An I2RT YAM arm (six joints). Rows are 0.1 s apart.
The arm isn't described. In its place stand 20 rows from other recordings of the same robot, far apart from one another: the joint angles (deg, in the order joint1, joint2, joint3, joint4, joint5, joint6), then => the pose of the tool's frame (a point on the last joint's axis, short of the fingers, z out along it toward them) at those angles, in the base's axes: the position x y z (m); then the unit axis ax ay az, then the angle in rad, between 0 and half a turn.
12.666 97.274 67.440 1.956 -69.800 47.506 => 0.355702, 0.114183, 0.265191, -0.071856, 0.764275, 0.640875, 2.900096
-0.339 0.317 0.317 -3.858 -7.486 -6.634 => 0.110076, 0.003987, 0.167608, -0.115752, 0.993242, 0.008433, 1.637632
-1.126 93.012 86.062 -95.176 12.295 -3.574 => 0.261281, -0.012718, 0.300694, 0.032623, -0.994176, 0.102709, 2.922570
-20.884 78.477 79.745 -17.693 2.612 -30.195 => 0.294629, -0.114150, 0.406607, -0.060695, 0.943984, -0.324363, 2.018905
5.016 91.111 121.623 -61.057 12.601 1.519 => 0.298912, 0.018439, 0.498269, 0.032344, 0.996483, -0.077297, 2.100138
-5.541 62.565 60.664 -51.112 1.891 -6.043 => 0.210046, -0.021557, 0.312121, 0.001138, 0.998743, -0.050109, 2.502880
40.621 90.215 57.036 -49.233 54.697 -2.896 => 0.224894, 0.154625, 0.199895, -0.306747, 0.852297, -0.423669, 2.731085
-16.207 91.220 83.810 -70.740 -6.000 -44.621 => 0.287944, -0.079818, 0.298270, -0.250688, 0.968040, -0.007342, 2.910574
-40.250 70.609 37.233 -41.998 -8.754 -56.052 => 0.154255, -0.123488, 0.172202, -0.147039, 0.988130, -0.044484, 2.858521
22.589 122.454 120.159 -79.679 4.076 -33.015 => 0.392596, 0.160593, 0.277974, -0.463803, 0.884953, -0.041775, 3.008643
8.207 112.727 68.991 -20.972 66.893 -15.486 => 0.378881, 0.021562, 0.151440, -0.049593, 0.830759, -0.554418, 2.844165
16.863 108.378 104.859 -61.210 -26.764 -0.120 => 0.374911, 0.130394, 0.313223, -0.193322, 0.946462, 0.258526, 2.784374
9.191 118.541 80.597 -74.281 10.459 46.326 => 0.331739, 0.047130, 0.141178, -0.296948, -0.939650, 0.169938, 2.884503
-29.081 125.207 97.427 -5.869 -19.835 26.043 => 0.448439, -0.235581, 0.208545, 0.373288, 0.914183, 0.157877, 2.165323
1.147 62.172 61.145 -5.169 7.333 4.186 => 0.251505, 0.000491, 0.390772, 0.083837, 0.996232, -0.022223, 1.678599
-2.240 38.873 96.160 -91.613 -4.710 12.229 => -0.013076, 0.003437, 0.456016, 0.103970, 0.990803, 0.086596, 2.181932
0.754 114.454 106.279 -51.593 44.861 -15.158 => 0.430585, -0.019447, 0.292634, -0.025448, 0.914735, -0.403252, 2.753232
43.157 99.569 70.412 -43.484 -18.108 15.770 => 0.239907, 0.240117, 0.203936, -0.254535, 0.944200, 0.209042, 3.035069
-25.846 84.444 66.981 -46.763 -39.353 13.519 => 0.271102, -0.106241, 0.268547, 0.245878, 0.917287, 0.313254, 2.648549
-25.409 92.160 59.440 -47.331 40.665 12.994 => 0.248342, -0.143651, 0.195878, 0.336007, 0.873104, -0.353254, 3.054760
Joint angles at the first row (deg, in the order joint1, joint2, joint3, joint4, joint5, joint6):
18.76 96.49 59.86 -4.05 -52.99 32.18
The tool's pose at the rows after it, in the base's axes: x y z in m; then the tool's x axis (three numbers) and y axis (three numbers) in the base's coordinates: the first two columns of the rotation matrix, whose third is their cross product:
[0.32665 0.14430 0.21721 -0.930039 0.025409 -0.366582 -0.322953 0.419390 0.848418]
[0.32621 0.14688 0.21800 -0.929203 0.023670 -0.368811 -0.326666 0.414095 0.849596]
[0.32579 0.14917 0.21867 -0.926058 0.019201 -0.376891 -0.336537 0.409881 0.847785]
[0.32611 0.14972 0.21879 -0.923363 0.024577 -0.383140 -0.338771 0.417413 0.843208]
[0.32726 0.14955 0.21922 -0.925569 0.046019 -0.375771 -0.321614 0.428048 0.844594]
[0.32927 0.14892 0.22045 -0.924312 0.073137 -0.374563 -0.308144 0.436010 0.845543]
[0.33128 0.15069 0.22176 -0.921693 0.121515 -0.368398 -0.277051 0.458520 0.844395]
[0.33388 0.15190 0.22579 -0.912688 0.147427 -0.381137 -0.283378 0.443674 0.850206]
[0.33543 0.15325 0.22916 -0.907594 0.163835 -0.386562 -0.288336 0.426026 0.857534]
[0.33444 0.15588 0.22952 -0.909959 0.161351 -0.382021 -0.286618 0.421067 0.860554]
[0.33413 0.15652 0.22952 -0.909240 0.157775 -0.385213 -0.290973 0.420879 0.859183]
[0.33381 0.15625 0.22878 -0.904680 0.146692 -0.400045 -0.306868 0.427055 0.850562]
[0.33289 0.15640 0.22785 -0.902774 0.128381 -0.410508 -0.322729 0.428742 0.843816]
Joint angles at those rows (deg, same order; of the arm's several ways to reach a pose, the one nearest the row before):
19.27 96.49 59.85 -2.76 -53.01 33.36
19.68 96.49 59.86 -2.15 -52.99 33.85
20.05 96.49 59.86 -1.63 -52.95 33.85
20.16 96.49 59.85 -1.37 -52.23 33.87
20.14 96.49 59.86 -0.80 -51.13 35.22
20.01 96.49 59.85 0.36 -49.98 36.77
20.36 96.49 59.86 1.89 -46.96 39.55
20.42 96.49 59.86 4.78 -46.52 41.58
20.53 96.49 59.86 7.05 -46.57 43.33
20.97 96.49 59.86 7.29 -46.57 43.86
21.08 96.49 59.85 7.29 -46.59 43.64
21.06 96.49 59.83 6.87 -46.59 42.24
21.10 96.49 59.83 6.17 -47.05 40.75

